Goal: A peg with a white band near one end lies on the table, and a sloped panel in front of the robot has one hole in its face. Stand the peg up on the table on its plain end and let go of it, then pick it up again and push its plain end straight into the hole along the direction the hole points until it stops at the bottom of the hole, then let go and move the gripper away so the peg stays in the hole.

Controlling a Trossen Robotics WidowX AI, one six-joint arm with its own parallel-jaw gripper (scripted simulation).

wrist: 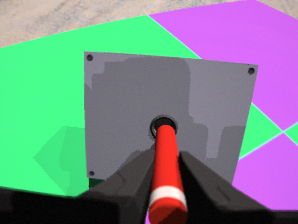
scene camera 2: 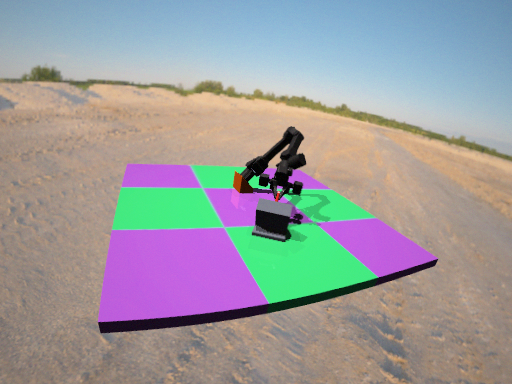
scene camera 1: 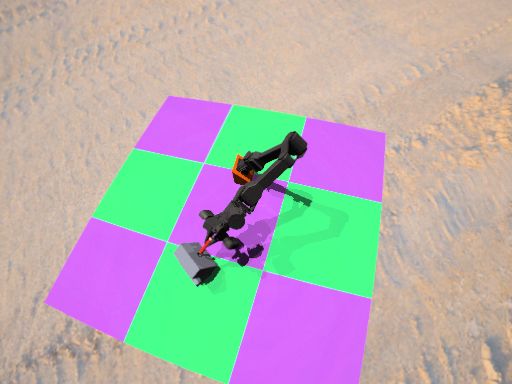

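Labels:
My gripper [scene camera 1: 205, 245] is carrying a peg.

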